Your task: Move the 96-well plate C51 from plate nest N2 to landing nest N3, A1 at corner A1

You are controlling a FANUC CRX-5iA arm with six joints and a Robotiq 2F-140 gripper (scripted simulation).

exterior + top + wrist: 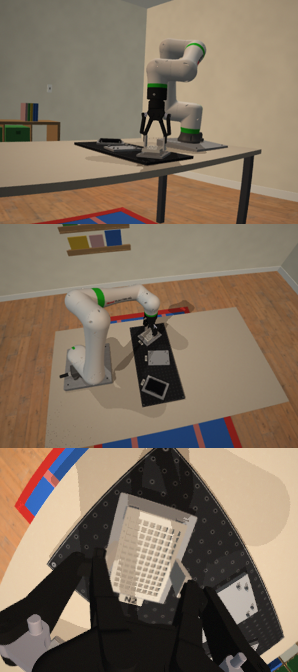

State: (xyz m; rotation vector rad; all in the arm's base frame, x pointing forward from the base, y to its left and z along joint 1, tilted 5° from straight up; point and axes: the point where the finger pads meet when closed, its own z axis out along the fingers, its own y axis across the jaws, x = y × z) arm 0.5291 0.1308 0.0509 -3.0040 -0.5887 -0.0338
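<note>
Right now my hand is 5 cm above the grey plate nest N2. From my hand the other things lie so: landing nest N3 (21 cm to the right, 5 cm below); N2 label (9 cm behind, 5 cm below, 4 cm to the right); white 96-well plate C51 (2 cm below).
</note>
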